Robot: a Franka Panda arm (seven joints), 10 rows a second.
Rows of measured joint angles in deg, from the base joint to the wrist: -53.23, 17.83, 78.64, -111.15, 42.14, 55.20, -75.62; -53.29, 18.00, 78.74, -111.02, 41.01, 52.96, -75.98; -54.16, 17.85, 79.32, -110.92, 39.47, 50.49, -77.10; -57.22, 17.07, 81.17, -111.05, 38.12, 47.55, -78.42; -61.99, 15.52, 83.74, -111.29, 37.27, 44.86, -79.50; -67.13, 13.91, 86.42, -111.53, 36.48, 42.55, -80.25; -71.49, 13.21, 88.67, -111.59, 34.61, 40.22, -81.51
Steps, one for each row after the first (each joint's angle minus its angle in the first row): -0.06, 0.17, 0.10, 0.13, -1.13, -2.24, -0.36; -0.93, 0.02, 0.68, 0.23, -2.67, -4.71, -1.48; -3.99, -0.76, 2.53, 0.10, -4.02, -7.65, -2.80; -8.76, -2.31, 5.10, -0.14, -4.87, -10.34, -3.88; -13.90, -3.92, 7.78, -0.38, -5.66, -12.65, -4.63; -18.26, -4.62, 10.03, -0.44, -7.53, -14.98, -5.89
